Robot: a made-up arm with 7 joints. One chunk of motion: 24 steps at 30 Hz.
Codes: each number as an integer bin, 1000 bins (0 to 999) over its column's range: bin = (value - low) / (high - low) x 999, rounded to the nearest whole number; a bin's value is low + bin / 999 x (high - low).
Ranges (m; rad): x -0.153..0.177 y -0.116..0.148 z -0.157..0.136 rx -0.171..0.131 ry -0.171..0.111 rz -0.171..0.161
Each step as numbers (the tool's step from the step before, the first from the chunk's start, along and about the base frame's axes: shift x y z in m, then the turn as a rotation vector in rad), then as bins.
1 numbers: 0.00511 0.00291 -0.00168 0.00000 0.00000 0.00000
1 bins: 479 450 530 566 606 515
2 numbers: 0.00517 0.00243 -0.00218 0.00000 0.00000 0.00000
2 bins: 479 448 528 566 606 515
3 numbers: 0.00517 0.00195 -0.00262 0.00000 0.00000 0.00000
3 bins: 479 446 526 566 606 515
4 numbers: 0.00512 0.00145 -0.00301 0.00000 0.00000 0.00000
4 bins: 479 444 525 566 606 515
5 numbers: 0.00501 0.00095 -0.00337 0.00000 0.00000 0.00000
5 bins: 478 443 524 566 606 515
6 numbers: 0.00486 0.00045 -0.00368 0.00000 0.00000 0.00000
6 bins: 478 441 523 566 606 515
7 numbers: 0.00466 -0.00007 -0.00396 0.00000 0.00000 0.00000
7 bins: 477 439 522 566 606 515
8 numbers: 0.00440 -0.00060 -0.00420 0.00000 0.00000 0.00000
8 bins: 476 437 521 566 606 515
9 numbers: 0.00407 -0.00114 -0.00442 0.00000 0.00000 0.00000
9 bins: 475 435 520 566 606 515
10 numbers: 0.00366 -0.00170 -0.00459 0.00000 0.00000 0.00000
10 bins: 474 433 520 566 606 515
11 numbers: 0.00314 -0.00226 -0.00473 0.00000 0.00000 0.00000
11 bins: 473 430 519 566 606 515
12 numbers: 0.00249 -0.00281 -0.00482 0.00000 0.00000 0.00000
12 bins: 471 428 519 566 606 515
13 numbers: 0.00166 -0.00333 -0.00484 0.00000 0.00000 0.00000
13 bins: 468 426 519 566 606 515
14 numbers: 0.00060 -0.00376 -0.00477 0.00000 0.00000 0.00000
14 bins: 465 425 519 566 606 515
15 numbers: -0.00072 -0.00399 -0.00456 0.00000 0.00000 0.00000
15 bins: 461 424 520 566 606 515
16 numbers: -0.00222 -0.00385 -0.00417 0.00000 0.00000 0.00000
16 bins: 456 424 521 566 606 515
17 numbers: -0.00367 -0.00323 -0.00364 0.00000 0.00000 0.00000
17 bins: 452 427 523 566 606 515
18 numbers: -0.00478 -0.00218 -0.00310 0.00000 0.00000 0.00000
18 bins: 449 431 525 566 606 515
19 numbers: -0.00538 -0.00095 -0.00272 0.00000 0.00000 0.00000
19 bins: 447 435 526 566 606 515
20 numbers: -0.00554 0.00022 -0.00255 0.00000 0.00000 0.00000
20 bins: 446 440 527 566 606 515
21 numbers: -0.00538 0.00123 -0.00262 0.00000 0.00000 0.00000
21 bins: 447 444 526 566 606 515
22 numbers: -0.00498 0.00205 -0.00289 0.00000 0.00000 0.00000
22 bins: 448 447 525 566 606 515
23 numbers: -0.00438 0.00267 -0.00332 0.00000 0.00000 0.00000
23 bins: 450 449 524 566 606 515
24 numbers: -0.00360 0.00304 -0.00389 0.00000 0.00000 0.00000
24 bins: 452 450 522 566 606 515
